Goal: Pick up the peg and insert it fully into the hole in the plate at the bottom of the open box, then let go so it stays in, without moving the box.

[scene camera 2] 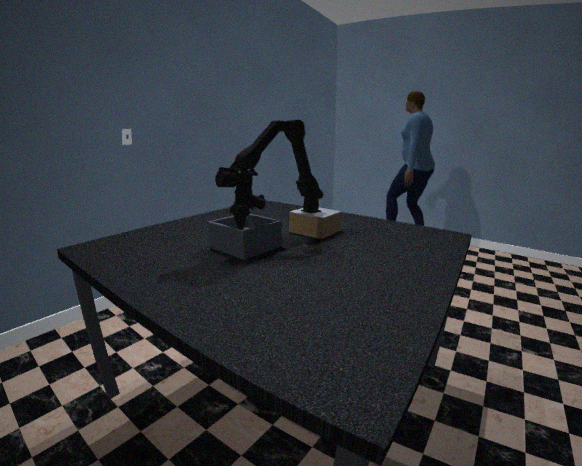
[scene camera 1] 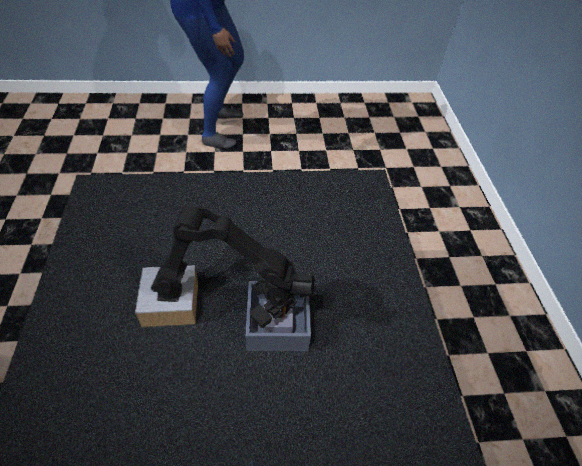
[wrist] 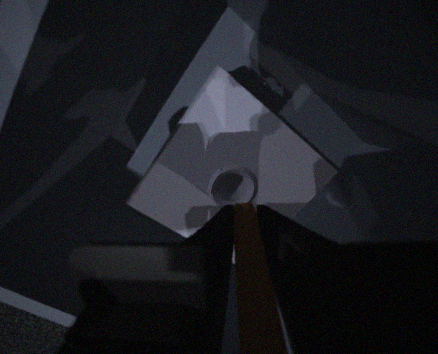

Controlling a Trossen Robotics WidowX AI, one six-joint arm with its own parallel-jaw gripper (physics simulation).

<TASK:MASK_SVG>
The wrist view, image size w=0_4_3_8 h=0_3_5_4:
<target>my gripper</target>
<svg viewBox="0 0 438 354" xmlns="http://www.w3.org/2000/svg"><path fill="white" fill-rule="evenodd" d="M233 205L225 205L199 230L181 243L91 242L76 248L70 255L69 269L84 309L65 333L64 339L66 343L61 345L56 354L221 354L234 248ZM257 205L256 214L272 284L293 354L438 354L438 241L348 242L339 244L309 230L264 204Z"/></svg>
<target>grey box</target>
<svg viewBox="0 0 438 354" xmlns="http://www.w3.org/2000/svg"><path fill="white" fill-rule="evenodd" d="M277 302L288 354L293 354ZM234 263L231 265L221 354L240 354ZM0 0L1 302L70 328L84 309L69 269L69 258L76 248L91 242L181 243L187 239L125 203L217 65L338 171L291 220L339 244L348 242L438 241L438 0Z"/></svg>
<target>pale plate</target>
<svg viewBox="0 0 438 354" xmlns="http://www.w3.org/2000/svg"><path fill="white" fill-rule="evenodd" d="M218 65L200 89L125 203L186 238L199 230L225 205L233 205L234 208L237 204L249 203L256 210L258 204L264 204L292 219L338 173L314 149Z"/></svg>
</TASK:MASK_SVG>
